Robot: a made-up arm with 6 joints.
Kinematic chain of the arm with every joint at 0, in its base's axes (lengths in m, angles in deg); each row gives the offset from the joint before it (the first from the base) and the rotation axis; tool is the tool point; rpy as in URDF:
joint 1: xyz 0 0 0.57 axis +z
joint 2: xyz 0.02 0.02 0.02 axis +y
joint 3: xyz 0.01 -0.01 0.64 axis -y
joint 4: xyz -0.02 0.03 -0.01 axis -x
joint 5: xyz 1.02 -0.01 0 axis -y
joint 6: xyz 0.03 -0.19 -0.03 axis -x
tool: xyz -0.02 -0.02 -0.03 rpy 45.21 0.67 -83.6
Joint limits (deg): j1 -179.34..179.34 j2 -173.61..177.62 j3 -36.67..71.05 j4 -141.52..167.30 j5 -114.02..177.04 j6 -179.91..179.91
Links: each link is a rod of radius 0.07 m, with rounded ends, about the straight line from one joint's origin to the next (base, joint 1, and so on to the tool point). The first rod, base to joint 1, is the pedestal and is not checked.
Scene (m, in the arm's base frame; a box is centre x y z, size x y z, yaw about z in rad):
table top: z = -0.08
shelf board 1: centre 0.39 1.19 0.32 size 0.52 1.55 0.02 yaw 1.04
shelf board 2: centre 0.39 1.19 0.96 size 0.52 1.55 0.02 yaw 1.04
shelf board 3: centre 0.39 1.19 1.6 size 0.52 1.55 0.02 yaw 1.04
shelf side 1: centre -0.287 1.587 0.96 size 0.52 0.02 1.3 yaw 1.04
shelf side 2: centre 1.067 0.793 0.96 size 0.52 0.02 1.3 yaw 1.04
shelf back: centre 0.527 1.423 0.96 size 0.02 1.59 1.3 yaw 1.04
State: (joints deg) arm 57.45 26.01 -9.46 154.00 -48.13 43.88
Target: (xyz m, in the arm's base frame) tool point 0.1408 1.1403 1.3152
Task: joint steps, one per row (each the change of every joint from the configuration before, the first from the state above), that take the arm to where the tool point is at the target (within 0.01 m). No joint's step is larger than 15 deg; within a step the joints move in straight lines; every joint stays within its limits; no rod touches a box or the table.
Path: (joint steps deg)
1: 13.61 -3.12 -4.54 2.22 2.27 -2.88
2: 13.60 -3.12 -4.53 2.21 2.27 -2.87
3: 13.61 -3.13 -4.53 2.22 2.27 -2.88
4: 13.61 -3.12 -4.54 2.22 2.27 -2.88
5: 13.61 -3.12 -4.54 2.21 2.26 -2.87
6: 13.60 -3.12 -4.53 2.22 2.27 -2.88
7: -12.83 -4.56 4.16 -2.07 -3.21 3.14
8: -12.83 -4.56 4.16 -2.08 -3.22 3.13
9: -12.84 -4.56 4.16 -2.07 -3.21 3.14
10: -12.83 -4.56 4.16 -2.08 -3.22 3.13
11: -12.84 -4.56 4.16 -2.07 -3.21 3.14
12: -1.82 12.83 12.09 -2.35 1.44 0.82
13: -1.83 12.84 12.09 -2.34 1.44 0.83

